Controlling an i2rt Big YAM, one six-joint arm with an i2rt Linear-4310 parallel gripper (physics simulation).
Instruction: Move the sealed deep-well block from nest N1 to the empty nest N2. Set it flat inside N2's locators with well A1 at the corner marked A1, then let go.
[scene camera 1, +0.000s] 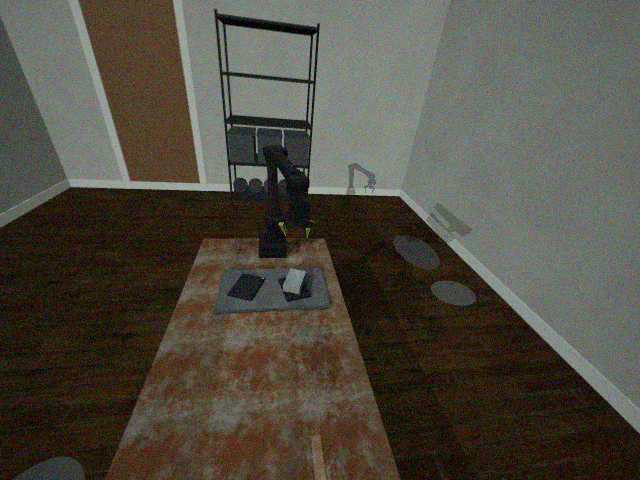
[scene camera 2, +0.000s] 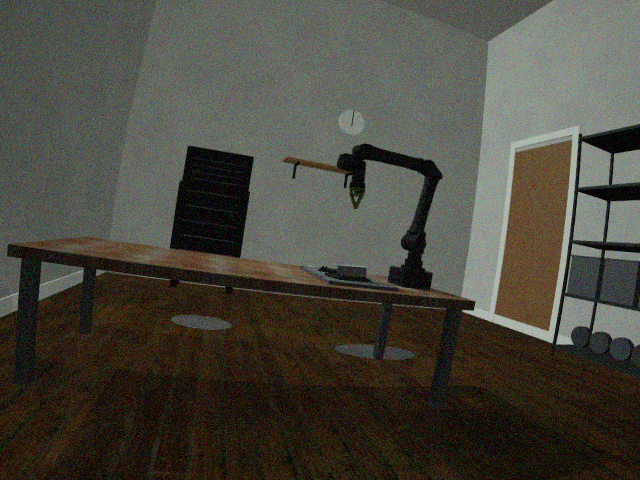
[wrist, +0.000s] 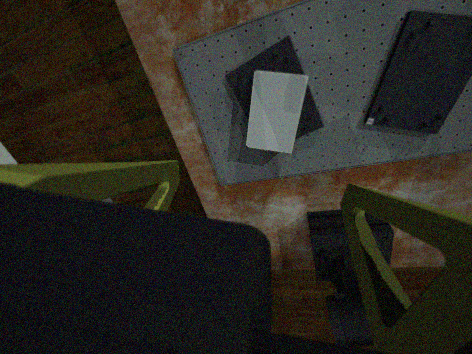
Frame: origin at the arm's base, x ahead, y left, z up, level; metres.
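Seen in the pictures: gripper, fingertip midpoint: (scene camera 1: 296, 237) (scene camera 2: 355, 207) (wrist: 259, 182); arm's base, origin of the base link: (scene camera 1: 273, 238) (scene camera 2: 412, 269) (wrist: 347, 261).
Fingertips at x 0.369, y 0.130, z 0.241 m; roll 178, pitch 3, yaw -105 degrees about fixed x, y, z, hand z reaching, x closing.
Observation:
Pixels of each thing's middle, then the offset from my fingertips to it. Level surfaces: height alone.
- pale deep-well block, body centre: (wrist: 274, 112) (scene camera 2: 352, 270) (scene camera 1: 294, 280) dy +0.002, dx -0.026, dz -0.273 m
- small white mark, body centre: (wrist: 370, 121) dy -0.161, dx -0.069, dz -0.299 m
- grey perforated plate, body centre: (wrist: 331, 96) (scene camera 2: 343, 277) (scene camera 1: 274, 287) dy -0.099, dx -0.021, dz -0.317 m
- long table, its level: dz -0.323 m
The pale deep-well block (scene camera 1: 294, 281) (scene camera 2: 352, 270) (wrist: 277, 111) sits askew on a dark nest (scene camera 1: 303, 296) (wrist: 288, 52), turned relative to it and overhanging one edge. Whether its underside lies flat is not clear. The other dark nest (scene camera 1: 246, 287) (wrist: 420, 75) is empty, with a small white mark (wrist: 370, 121) at one corner. The N1, N2 and A1 labels cannot be read. My gripper (scene camera 1: 295, 232) (scene camera 2: 355, 206) (wrist: 259, 182) is open and empty, high above the table and apart from the block, which lies beyond the fingertips in the wrist view.
Both nests are on a grey perforated plate (scene camera 1: 273, 306) (wrist: 200, 85) on the long table (scene camera 1: 248, 372) (scene camera 2: 155, 255). The arm's black base (scene camera 1: 272, 246) (scene camera 2: 410, 277) stands at the table's end near the plate. A wooden wall shelf (scene camera 2: 310, 164) is in the background.

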